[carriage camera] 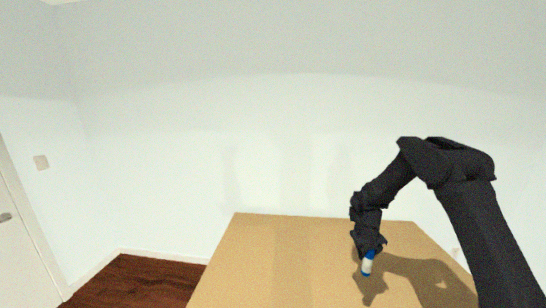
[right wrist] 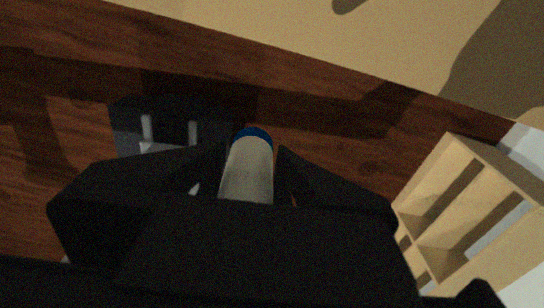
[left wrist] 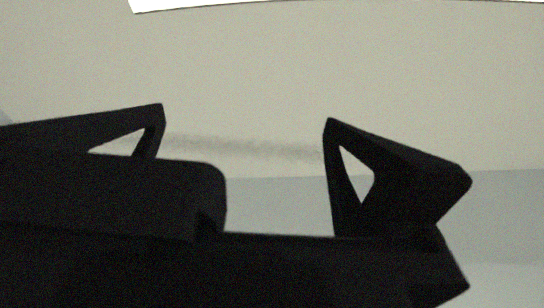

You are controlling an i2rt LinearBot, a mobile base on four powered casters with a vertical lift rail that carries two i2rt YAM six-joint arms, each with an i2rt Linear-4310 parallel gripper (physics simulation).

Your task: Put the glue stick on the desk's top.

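Places are measured from the left arm's base along level axes (x ahead, y left, z up), in centimetres.
Pixels of known places: left gripper, fingertip midpoint: [left wrist: 245, 119]; right gripper, fingertip midpoint: [carriage camera: 364, 258] [right wrist: 251, 152].
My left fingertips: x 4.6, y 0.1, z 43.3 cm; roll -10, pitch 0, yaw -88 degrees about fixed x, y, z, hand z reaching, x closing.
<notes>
Behind a point stands the place of what it marks.
A glue stick [carriage camera: 367, 265] {x 34.7, y -67.5, z -10.1 cm} [right wrist: 247, 172] {x 37.4, y -68.1, z -9.6 cm}, white with blue ends, is held in the air between the fingers of my right gripper [carriage camera: 369, 252] {x 37.9, y -68.2, z -10.8 cm} [right wrist: 251, 152] {x 37.9, y -68.2, z -10.8 cm}. It points downward from the fingers and shows against the desk's top [carriage camera: 250, 265] {x 67.9, y -22.4, z -48.6 cm} [right wrist: 260, 22] {x 41.3, y -67.0, z -48.6 cm} in the carriage view. The shadow of the arm and gripper falls on the wooden top. In the right wrist view the stick shows against the floor, with the desk's edge beyond it. Its exact height above the desk is hard to tell. My left gripper [left wrist: 245, 119] {x 4.6, y 0.1, z 43.3 cm} is open and empty, seen against the ceiling and wall.
The desk stands by the back wall. Dark wood floor [carriage camera: 150, 277] {x 114.2, y 85.8, z -120.6 cm} [right wrist: 325, 155] {x -28.6, y -113.9, z -120.6 cm} lies beside it. A white door [carriage camera: 25, 250] {x 83.9, y 147.6, z -58.6 cm} is at the left. In the right wrist view, a wooden shelf unit [right wrist: 517, 240] {x -20.6, y -185.6, z -59.6 cm} is at the right and a dark boxy body [right wrist: 167, 112] {x -0.3, y -32.9, z -91.2 cm} is behind the fingers.
</notes>
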